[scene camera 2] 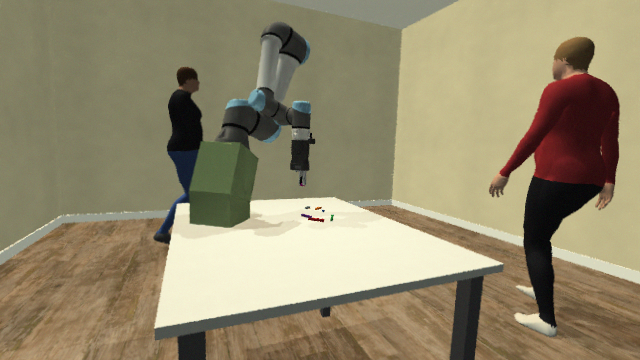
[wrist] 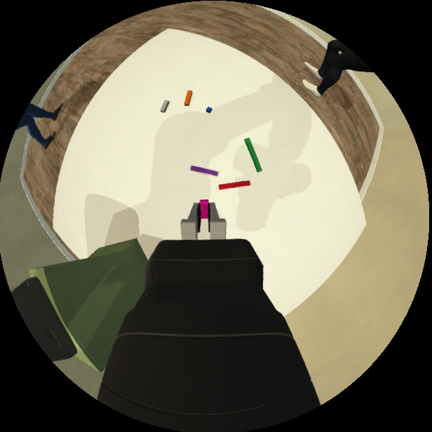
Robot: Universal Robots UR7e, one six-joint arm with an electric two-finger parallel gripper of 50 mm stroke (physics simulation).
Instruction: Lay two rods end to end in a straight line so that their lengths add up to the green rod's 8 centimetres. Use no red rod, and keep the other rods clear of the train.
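Seen in the pictures: gripper, fingertip midpoint: [scene camera 2: 302, 184]; arm's base, origin of the base link: [scene camera 2: 231, 150].
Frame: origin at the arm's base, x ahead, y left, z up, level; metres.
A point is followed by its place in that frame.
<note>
My gripper [scene camera 2: 302, 181] @(z -0.138, x 0.289, y -0.112 m) [wrist: 204, 211] is shut on a magenta rod [scene camera 2: 302, 184] [wrist: 204, 208] and holds it high above the table. In the wrist view a purple rod [scene camera 2: 306, 215] @(z -0.282, x 0.321, y -0.083 m) [wrist: 204, 170] lies ahead of the fingertips, with a red rod [scene camera 2: 316, 219] @(z -0.284, x 0.345, y -0.152 m) [wrist: 234, 185] to its right, apart from it. The green rod [scene camera 2: 332, 217] @(z -0.281, x 0.422, y -0.145 m) [wrist: 253, 155] lies further right. An orange rod [scene camera 2: 318, 208] @(z -0.286, x 0.431, y 0.066 m) [wrist: 188, 98], a grey rod [scene camera 2: 307, 207] @(z -0.285, x 0.381, y 0.095 m) [wrist: 164, 106] and a small blue block [scene camera 2: 323, 210] @(z -0.283, x 0.436, y 0.008 m) [wrist: 209, 109] lie apart from each other at the top of the wrist view.
The white table [scene camera 2: 300, 260] @(z -0.291, x 0.155, y -0.566 m) [wrist: 115, 150] bears the rods. A green pedestal [scene camera 2: 220, 185] @(z -0.131, x -0.048, y -0.151 m) [wrist: 95, 295] carries the arm at the table's left. One person in black [scene camera 2: 185, 120] stands behind the table at the left, another in red [scene camera 2: 575, 130] at the right.
</note>
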